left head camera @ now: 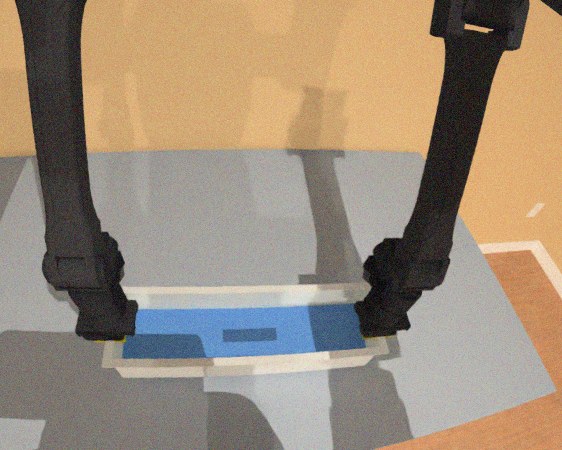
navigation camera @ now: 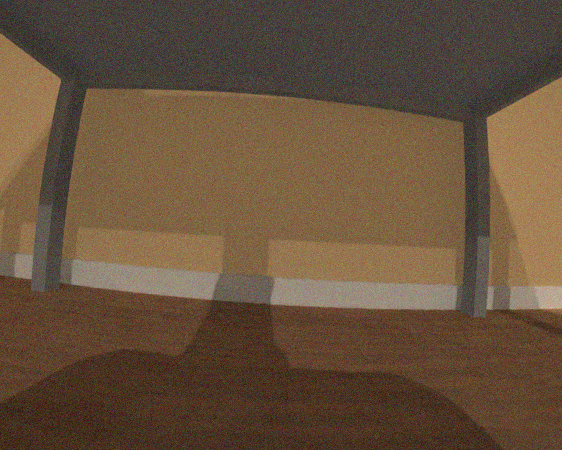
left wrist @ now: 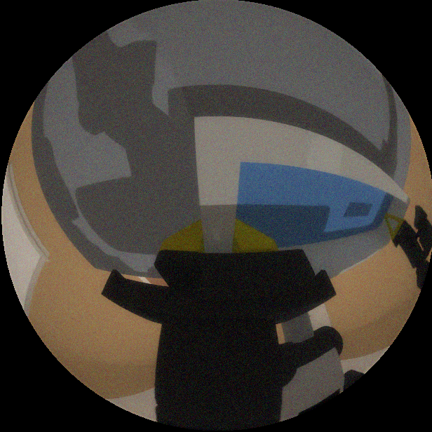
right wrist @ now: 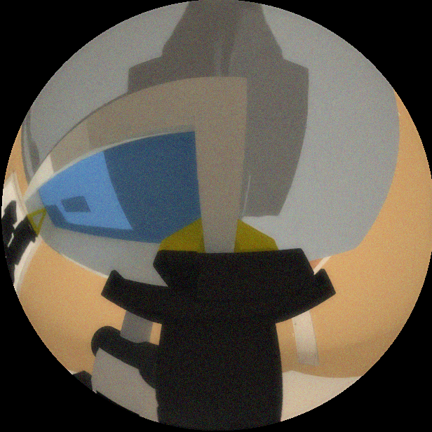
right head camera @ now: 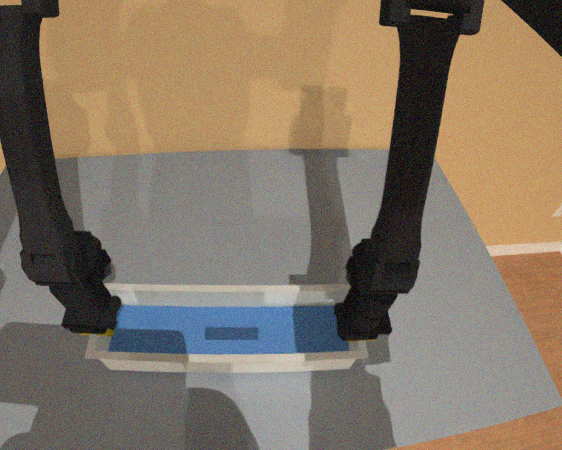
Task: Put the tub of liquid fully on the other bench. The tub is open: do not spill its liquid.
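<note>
The open, whitish tub (left head camera: 280,367) (right head camera: 250,362) (left wrist: 215,150) (right wrist: 220,125) looks level and holds blue liquid (left head camera: 250,320) (right head camera: 235,317) (left wrist: 280,185) (right wrist: 155,170). My left gripper (left head camera: 111,341) (right head camera: 97,333) (left wrist: 218,214) is shut on its left end rim. My right gripper (left head camera: 378,337) (right head camera: 361,340) (right wrist: 217,214) is shut on its right end rim. The tub is over the grey bench (left head camera: 225,225) (right head camera: 210,210) (left wrist: 250,60) (right wrist: 350,150), inside the edges that show. Its underside is hidden, so I cannot tell whether it touches the top. No spilled liquid shows.
A tan wall (left head camera: 200,50) (right head camera: 200,50) (navigation camera: 275,165) stands behind the bench. Wooden floor (left head camera: 520,290) (right head camera: 530,290) (navigation camera: 325,340) shows beyond the right edge. The navigation camera looks under a grey bench top with a left leg (navigation camera: 57,190) and a right leg (navigation camera: 476,210).
</note>
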